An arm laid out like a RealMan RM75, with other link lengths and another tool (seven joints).
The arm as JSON. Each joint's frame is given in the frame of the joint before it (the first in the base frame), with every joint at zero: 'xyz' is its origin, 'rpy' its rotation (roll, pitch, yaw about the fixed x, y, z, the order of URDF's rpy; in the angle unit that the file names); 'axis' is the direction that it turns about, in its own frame. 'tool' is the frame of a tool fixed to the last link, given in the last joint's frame.
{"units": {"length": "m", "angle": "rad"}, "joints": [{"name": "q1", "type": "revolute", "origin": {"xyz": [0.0, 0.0, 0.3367], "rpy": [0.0, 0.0, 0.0]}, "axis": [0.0, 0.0, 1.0]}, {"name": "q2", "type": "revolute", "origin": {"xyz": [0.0, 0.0, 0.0], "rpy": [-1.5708, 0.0, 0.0]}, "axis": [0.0, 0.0, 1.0]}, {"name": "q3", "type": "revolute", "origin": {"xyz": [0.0, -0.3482, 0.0], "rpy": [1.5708, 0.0, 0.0]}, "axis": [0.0, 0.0, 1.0]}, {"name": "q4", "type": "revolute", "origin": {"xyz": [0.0, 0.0, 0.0], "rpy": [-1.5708, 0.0, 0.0]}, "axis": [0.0, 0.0, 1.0]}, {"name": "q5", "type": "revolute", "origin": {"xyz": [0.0, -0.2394, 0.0], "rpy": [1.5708, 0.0, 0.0]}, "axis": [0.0, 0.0, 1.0]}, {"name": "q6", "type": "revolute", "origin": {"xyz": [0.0, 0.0, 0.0], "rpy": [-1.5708, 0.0, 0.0]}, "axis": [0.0, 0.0, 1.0]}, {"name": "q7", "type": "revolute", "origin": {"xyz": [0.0, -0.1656, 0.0], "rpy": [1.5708, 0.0, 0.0]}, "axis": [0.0, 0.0, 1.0]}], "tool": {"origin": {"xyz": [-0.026, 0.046, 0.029], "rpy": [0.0, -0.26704, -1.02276]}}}
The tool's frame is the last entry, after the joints.
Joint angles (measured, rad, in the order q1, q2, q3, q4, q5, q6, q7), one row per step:
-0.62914, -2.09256, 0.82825, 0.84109, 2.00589, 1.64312, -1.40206
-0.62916, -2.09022, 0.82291, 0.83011, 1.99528, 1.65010, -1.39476
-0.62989, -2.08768, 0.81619, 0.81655, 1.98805, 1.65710, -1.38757
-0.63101, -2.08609, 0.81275, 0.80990, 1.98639, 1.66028, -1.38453
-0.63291, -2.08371, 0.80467, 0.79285, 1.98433, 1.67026, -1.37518
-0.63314, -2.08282, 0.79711, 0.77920, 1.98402, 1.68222, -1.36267
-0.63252, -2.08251, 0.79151, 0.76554, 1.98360, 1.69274, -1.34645
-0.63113, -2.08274, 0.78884, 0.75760, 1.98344, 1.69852, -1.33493
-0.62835, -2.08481, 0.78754, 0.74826, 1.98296, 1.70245, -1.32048
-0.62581, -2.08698, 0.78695, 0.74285, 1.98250, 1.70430, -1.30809
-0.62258, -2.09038, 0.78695, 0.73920, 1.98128, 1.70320, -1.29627
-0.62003, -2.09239, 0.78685, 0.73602, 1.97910, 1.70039, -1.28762
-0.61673, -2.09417, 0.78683, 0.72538, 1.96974, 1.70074, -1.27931
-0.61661, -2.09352, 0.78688, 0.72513, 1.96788, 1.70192, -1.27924
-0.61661, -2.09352, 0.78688, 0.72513, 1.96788, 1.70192, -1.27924
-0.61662, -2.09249, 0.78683, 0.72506, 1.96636, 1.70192, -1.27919
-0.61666, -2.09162, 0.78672, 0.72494, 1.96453, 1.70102, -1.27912
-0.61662, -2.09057, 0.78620, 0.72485, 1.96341, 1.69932, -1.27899
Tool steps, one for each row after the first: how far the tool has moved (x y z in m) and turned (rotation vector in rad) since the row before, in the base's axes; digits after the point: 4 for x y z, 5 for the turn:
0.0003, -0.0009, 0.0007, -0.00188, -0.01508, -0.00103
-0.0003, -0.0011, 0.0005, -0.00361, -0.01349, 0.00096
-0.0002, -0.0003, 0.0003, -0.00207, -0.00473, 0.00049
-0.0008, -0.0020, -0.0001, -0.00840, -0.01157, -0.00023
-0.0011, -0.0027, -0.0004, -0.00805, -0.01015, -0.00461
-0.0013, -0.0029, -0.0010, -0.00670, -0.00905, -0.00742
-0.0011, -0.0020, -0.0009, -0.00326, -0.00498, -0.00527
-0.0014, -0.0027, -0.0022, -0.00322, -0.00568, -0.00542
-0.0010, -0.0019, -0.0018, -0.00022, -0.00357, -0.00562
-0.0008, -0.0015, -0.0022, 0.00236, -0.00335, -0.00443
-0.0007, -0.0007, -0.0015, 0.00392, -0.00271, -0.00177
-0.0001, -0.0019, -0.0019, -0.00062, -0.01287, 0.00208
0.0001, 0.0000, 0.0004, 0.00011, -0.00164, -0.00045
0.0000, 0.0000, 0.0000, 0.00000, 0.00000, 0.00000
0.0000, 0.0003, 0.0005, 0.00129, -0.00056, -0.00003
0.0000, 0.0005, 0.0004, 0.00206, -0.00068, 0.00041
-0.0002, 0.0007, 0.0005, 0.00281, 0.00022, 0.00104

